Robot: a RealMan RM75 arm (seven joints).
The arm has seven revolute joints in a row. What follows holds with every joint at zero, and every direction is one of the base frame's.
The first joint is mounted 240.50 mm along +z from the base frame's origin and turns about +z.
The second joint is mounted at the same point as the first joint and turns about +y.
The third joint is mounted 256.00 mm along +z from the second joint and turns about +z.
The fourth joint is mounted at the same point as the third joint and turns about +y.
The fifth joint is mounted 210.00 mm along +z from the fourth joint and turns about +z.
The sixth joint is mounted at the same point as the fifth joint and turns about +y.
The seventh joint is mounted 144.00 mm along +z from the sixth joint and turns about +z.
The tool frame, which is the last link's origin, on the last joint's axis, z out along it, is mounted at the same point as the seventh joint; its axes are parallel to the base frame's.
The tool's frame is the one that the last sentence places.
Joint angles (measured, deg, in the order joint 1, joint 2, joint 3, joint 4, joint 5, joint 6, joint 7), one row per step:
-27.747 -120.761 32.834 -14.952 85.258 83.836 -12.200
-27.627 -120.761 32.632 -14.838 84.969 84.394 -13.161
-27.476 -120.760 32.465 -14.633 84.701 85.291 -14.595
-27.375 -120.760 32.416 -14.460 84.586 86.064 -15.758
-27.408 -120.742 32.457 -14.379 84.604 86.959 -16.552
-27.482 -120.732 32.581 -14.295 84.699 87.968 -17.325
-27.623 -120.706 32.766 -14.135 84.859 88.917 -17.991
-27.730 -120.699 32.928 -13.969 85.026 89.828 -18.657
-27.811 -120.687 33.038 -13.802 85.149 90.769 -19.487
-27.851 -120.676 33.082 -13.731 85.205 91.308 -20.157
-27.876 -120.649 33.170 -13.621 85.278 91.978 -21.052
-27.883 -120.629 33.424 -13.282 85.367 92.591 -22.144
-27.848 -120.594 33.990 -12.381 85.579 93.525 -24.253
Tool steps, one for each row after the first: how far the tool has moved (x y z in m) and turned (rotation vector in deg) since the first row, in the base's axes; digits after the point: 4 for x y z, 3 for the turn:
0.0002 0.0005 0.0019 0.127 -1.134 0.493
0.0008 0.0009 0.0045 0.141 -2.760 0.943
0.0015 0.0009 0.0064 0.023 -4.048 1.126
0.0031 0.0009 0.0081 -0.082 -5.136 0.828
0.0053 0.0006 0.0096 -0.277 -6.241 0.310
0.0074 0.0006 0.0112 -0.495 -7.128 -0.399
0.0095 0.0004 0.0127 -0.732 -8.006 -1.049
0.0113 0.0002 0.0143 -0.990 -9.041 -1.573
0.0124 0.0001 0.0153 -1.245 -9.786 -1.752
0.0135 -0.0001 0.0166 -1.615 -10.713 -1.955
0.0142 -0.0002 0.0180 -2.147 -11.524 -2.218
0.0148 -0.0001 0.0206 -3.235 -12.711 -2.703

